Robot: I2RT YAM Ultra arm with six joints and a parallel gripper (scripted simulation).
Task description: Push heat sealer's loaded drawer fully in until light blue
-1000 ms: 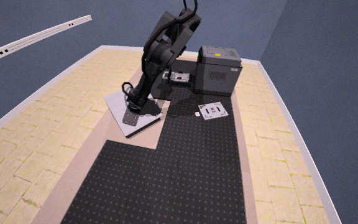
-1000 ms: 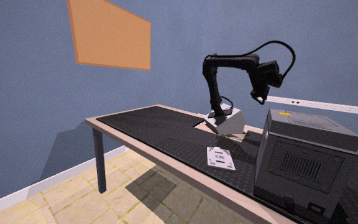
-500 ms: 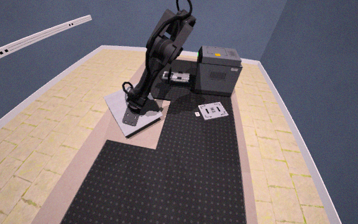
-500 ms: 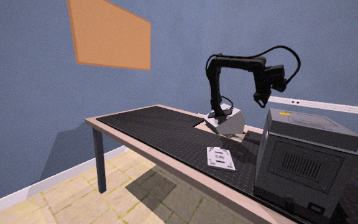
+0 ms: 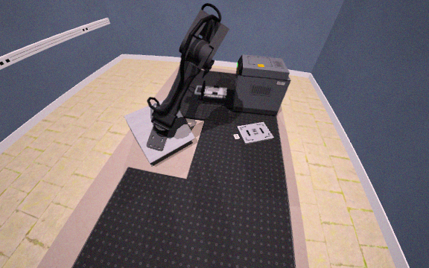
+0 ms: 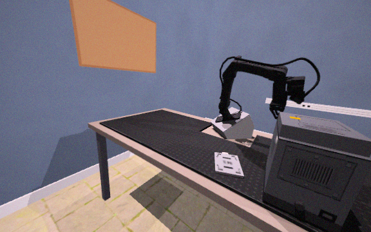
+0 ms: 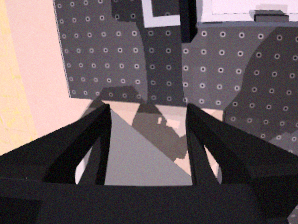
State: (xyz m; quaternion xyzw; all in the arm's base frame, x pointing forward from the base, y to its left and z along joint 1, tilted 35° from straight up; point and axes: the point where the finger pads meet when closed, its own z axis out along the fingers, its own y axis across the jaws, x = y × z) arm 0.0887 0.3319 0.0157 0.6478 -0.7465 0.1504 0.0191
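Now: the sealer drawer 150 mm below my hand, 80 mm ahead of it and 70 mm to the left of it. From my hand the other things lie so: white tag (230 mm to the right, 220 mm below, 210 mm ahead).
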